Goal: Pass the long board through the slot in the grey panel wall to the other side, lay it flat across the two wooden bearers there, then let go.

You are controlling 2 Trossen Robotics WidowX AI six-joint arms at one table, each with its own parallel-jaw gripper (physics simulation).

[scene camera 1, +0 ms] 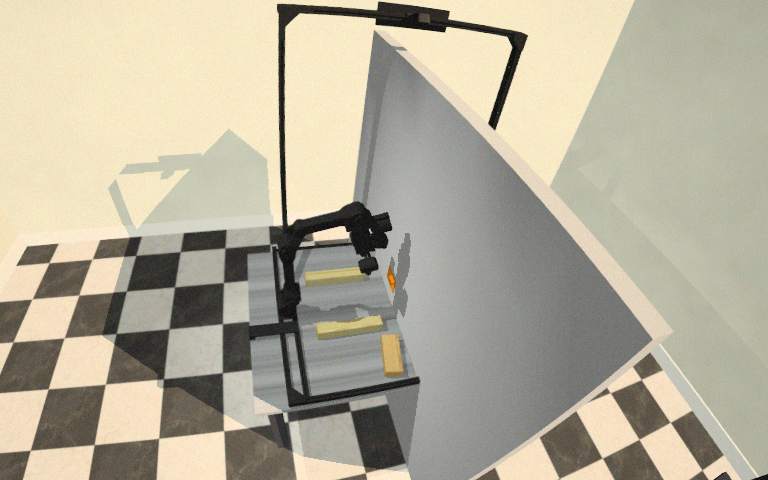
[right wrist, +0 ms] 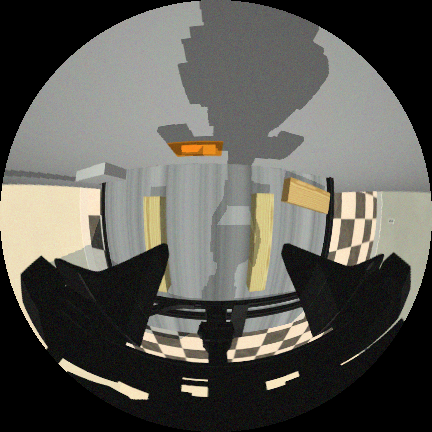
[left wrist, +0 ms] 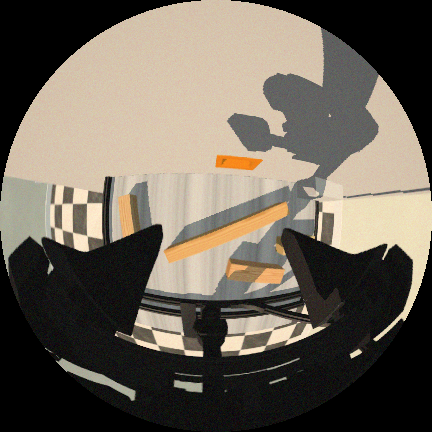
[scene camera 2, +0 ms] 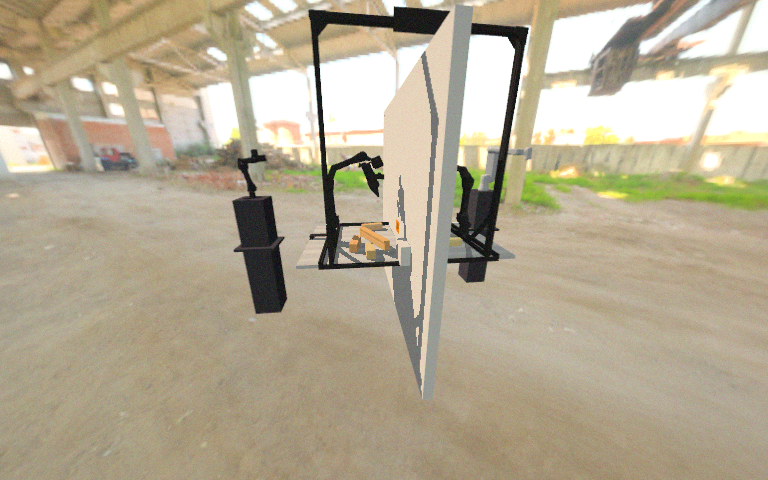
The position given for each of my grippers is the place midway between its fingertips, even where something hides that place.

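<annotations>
My right gripper is visible in the right wrist view (227,250) and in scene camera 1 (366,265). The left wrist view does not show the gripper, hidden by a grey panel wall; scene camera 2 misses it, hidden by a grey panel wall.
</annotations>
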